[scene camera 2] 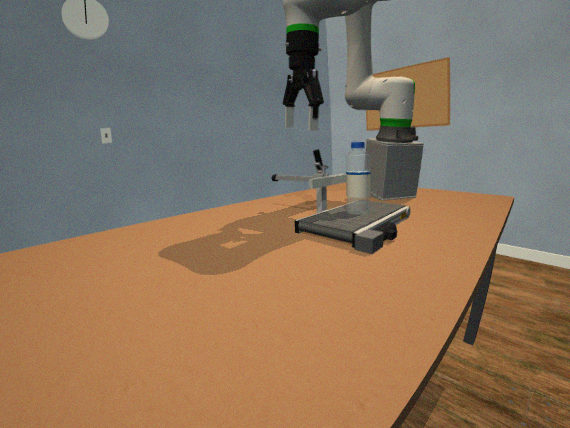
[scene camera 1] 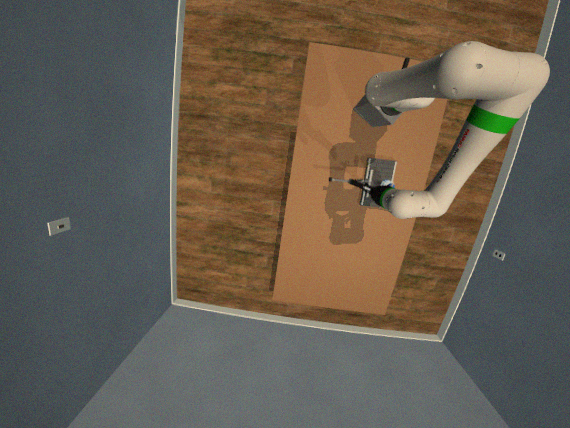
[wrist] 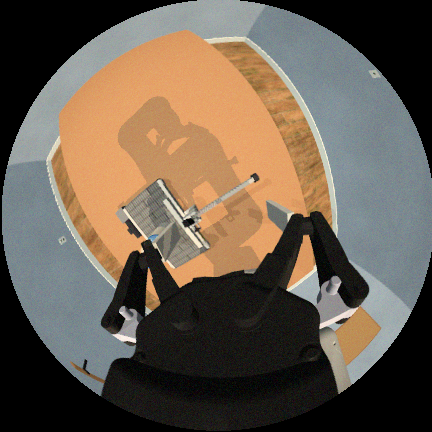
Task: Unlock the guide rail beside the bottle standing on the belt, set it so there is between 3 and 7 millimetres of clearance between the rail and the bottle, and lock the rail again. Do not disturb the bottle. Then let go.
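Places are measured from the arm's base along level axes (x ahead, y left, z up), in millimetres.
Pixels of known places: gripper, fingertip midpoint: (scene camera 2: 300, 128) (wrist: 220, 219); arm's base, origin of the base link: (scene camera 2: 394, 140).
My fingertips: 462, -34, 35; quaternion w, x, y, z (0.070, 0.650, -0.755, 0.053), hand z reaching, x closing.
Note:
Ahead of a thing's pixels: the offset from my fingertips to its top centre, as dx, dy, dz. "spot": to the spot under its first point. Level surfaces: height alone.
My gripper (scene camera 1: 358, 184) (scene camera 2: 301, 126) (wrist: 220, 219) is open and empty, pointing down above the rail's clamp and rod. The clear bottle with a blue cap @(-42, +185, -52) (scene camera 2: 357, 175) stands upright on the dark belt @(-40, +187, -237) (scene camera 1: 382, 169) (scene camera 2: 345, 216) (wrist: 145, 206); in the wrist view a finger hides most of it. The pale guide rail @(spot: -13, +101, -157) (scene camera 2: 328, 181) (wrist: 173, 212) runs along the belt's side beside the bottle. Its black lock lever @(-9, +65, -66) (scene camera 2: 318, 158) (wrist: 189, 221) stands tilted up at the clamp. A rod with a black end @(spot: +2, -75, -148) (scene camera 1: 341, 180) (scene camera 2: 295, 178) (wrist: 225, 198) sticks outward. The rail-to-bottle gap cannot be judged.
The conveyor stands on the brown table @(dz -272) (scene camera 1: 340, 275) (scene camera 2: 200, 325) (wrist: 210, 70). A dark motor block (scene camera 2: 369, 241) sits at the belt's near corner. The grey robot pedestal (scene camera 1: 375, 114) (scene camera 2: 395, 170) stands behind the bottle in scene camera 2. The arm's shadow falls across the table.

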